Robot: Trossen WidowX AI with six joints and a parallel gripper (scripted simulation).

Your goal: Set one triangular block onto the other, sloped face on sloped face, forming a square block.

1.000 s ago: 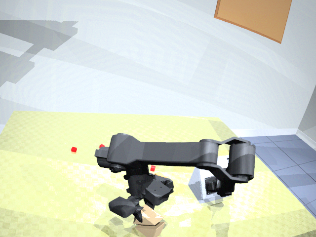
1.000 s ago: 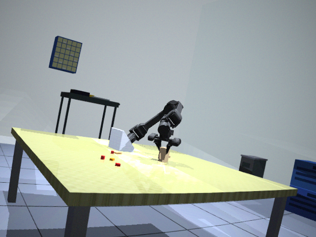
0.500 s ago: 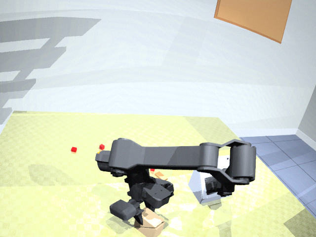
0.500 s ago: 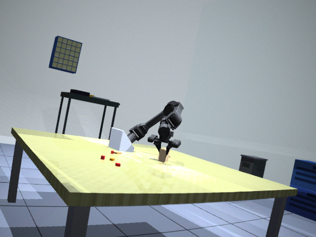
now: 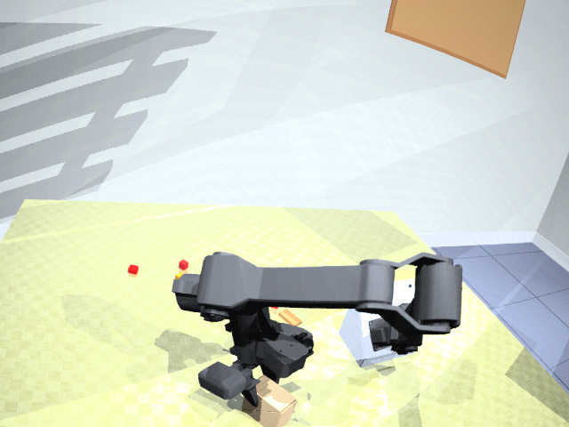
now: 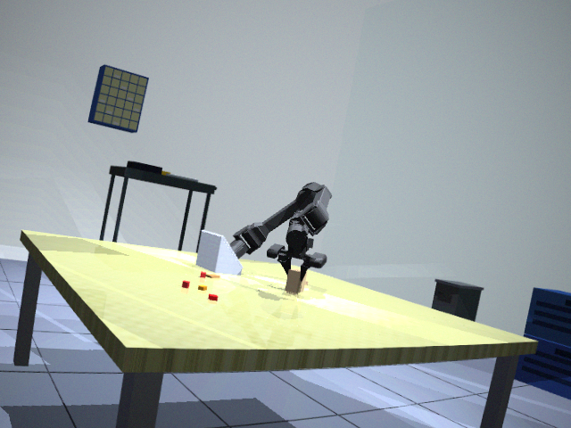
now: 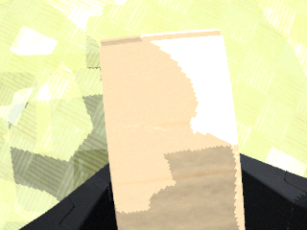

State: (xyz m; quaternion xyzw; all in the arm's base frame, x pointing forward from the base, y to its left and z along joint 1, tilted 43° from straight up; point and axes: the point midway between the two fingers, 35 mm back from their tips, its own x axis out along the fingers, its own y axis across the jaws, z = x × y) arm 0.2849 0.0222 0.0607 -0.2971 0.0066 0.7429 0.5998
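Right now the tan triangular block is 1 cm to the right of my gripper tip and 1 cm above it. Also, from my gripper tip: small orange cube 4 cm ahead, 38 cm to the right, 4 cm below; then flat tan piece 15 cm behind, 22 cm to the right, 4 cm below.
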